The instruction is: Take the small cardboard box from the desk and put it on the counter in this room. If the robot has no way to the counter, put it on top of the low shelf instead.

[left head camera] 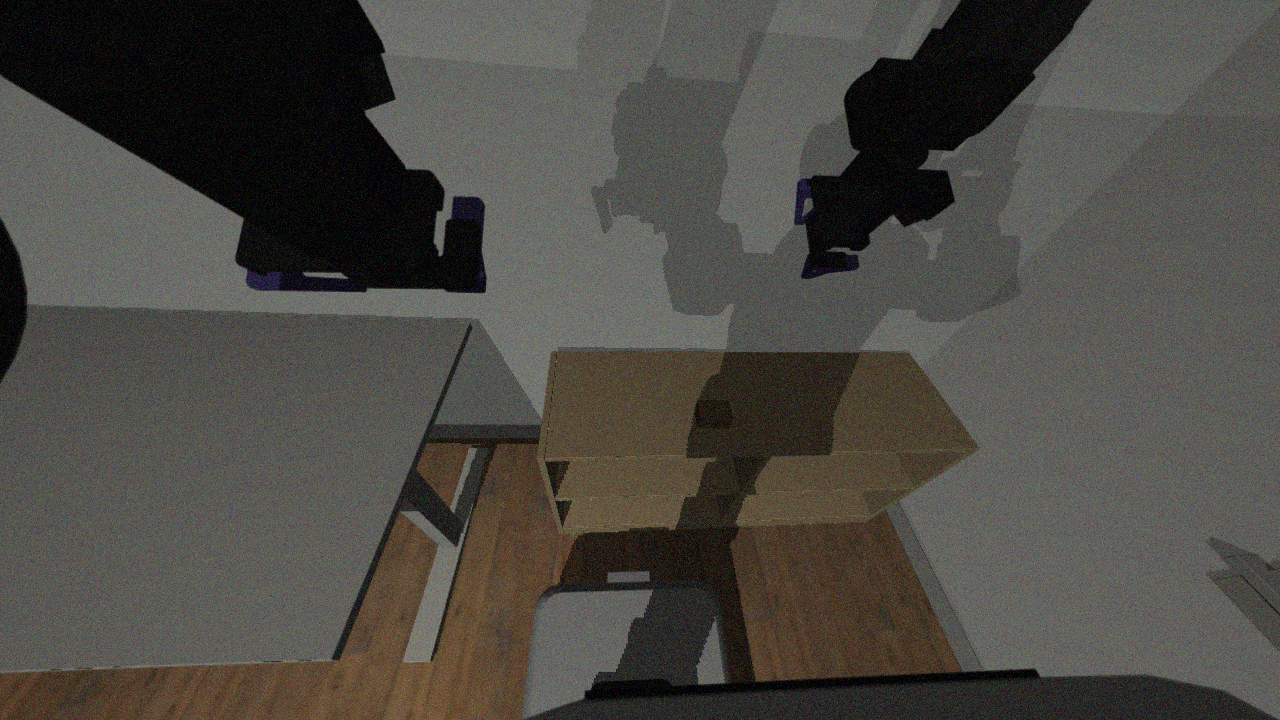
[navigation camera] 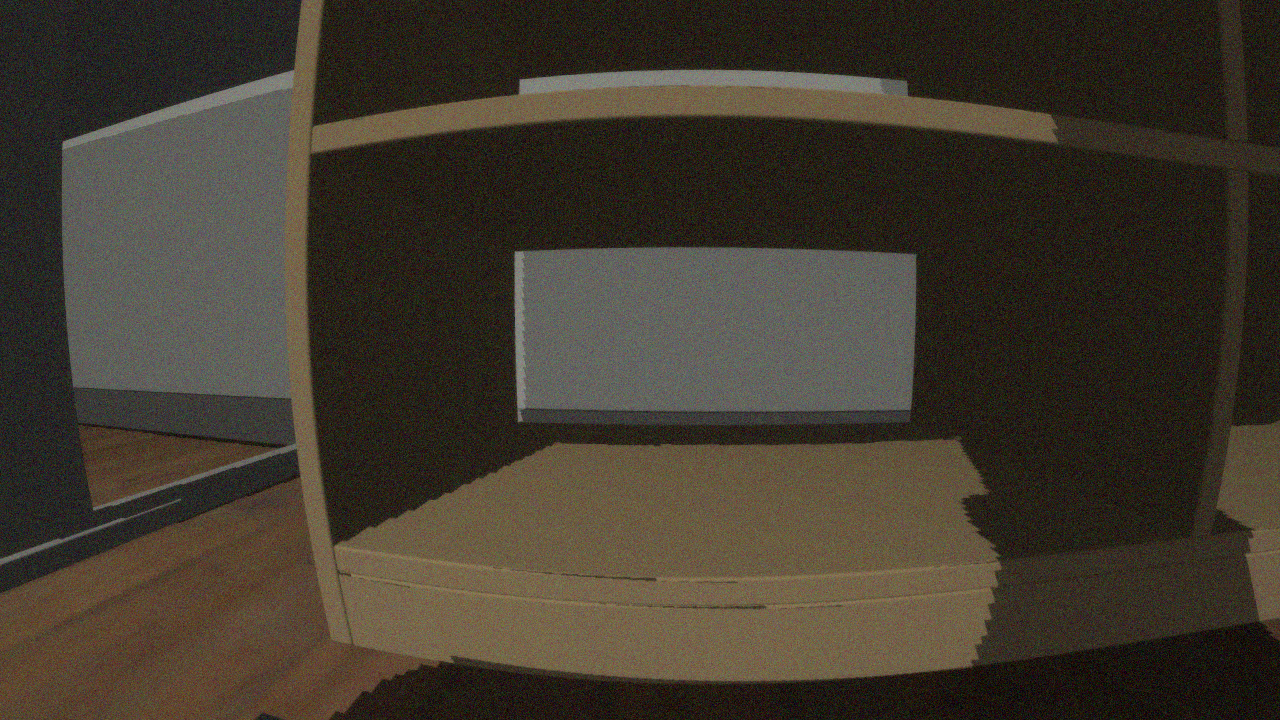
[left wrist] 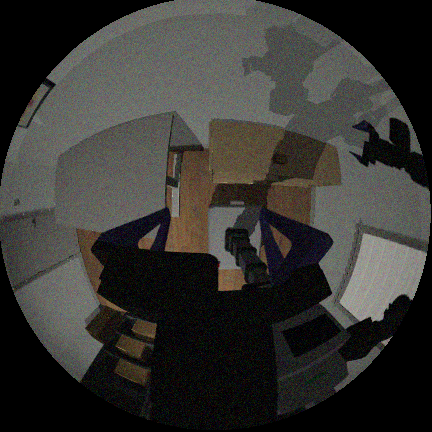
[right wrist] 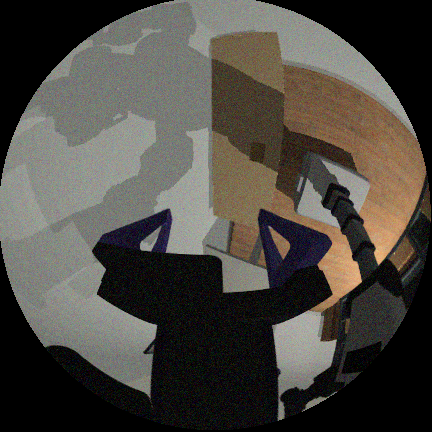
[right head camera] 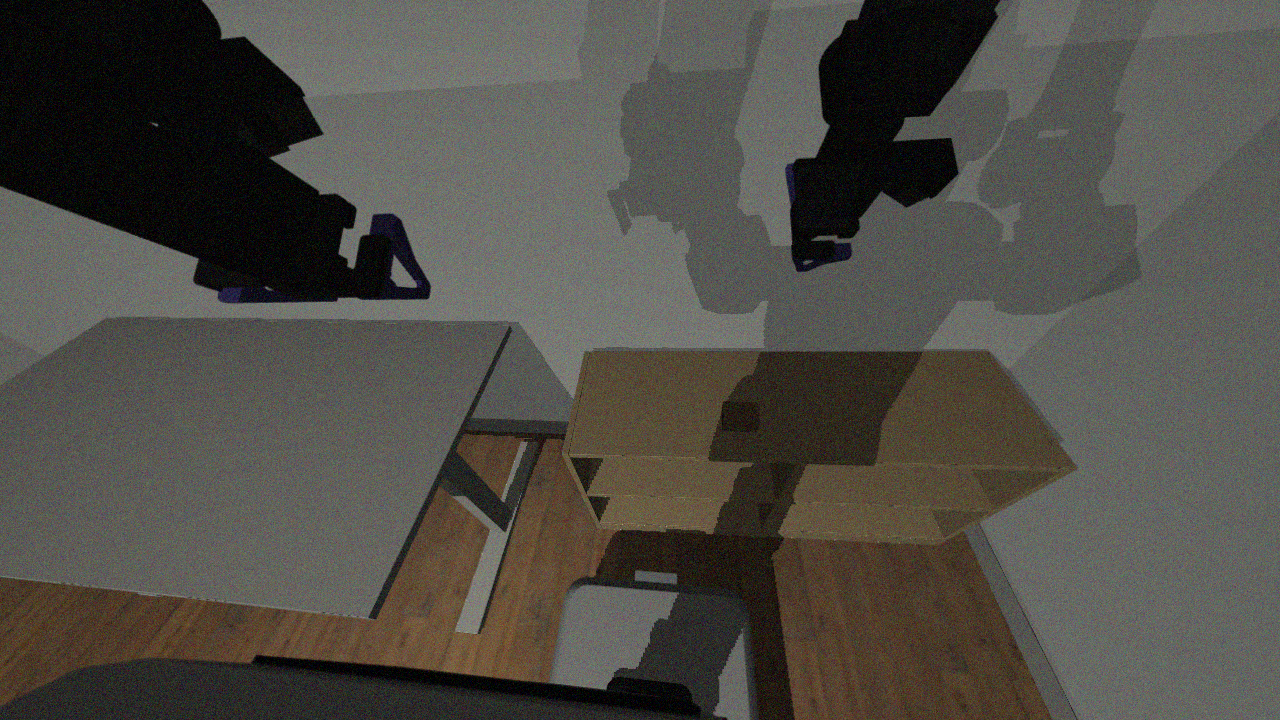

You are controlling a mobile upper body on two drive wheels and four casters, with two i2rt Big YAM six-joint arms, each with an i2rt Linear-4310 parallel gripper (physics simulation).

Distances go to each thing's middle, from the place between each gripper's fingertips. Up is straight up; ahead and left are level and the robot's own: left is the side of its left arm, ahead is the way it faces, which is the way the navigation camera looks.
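Scene:
Small cardboard box (right head camera: 736, 416): my right gripper is slightly short of it, a shade to the right of it and far above it.
Counted from my left hand, the small cardboard box is far ahead, far to the right and far below.

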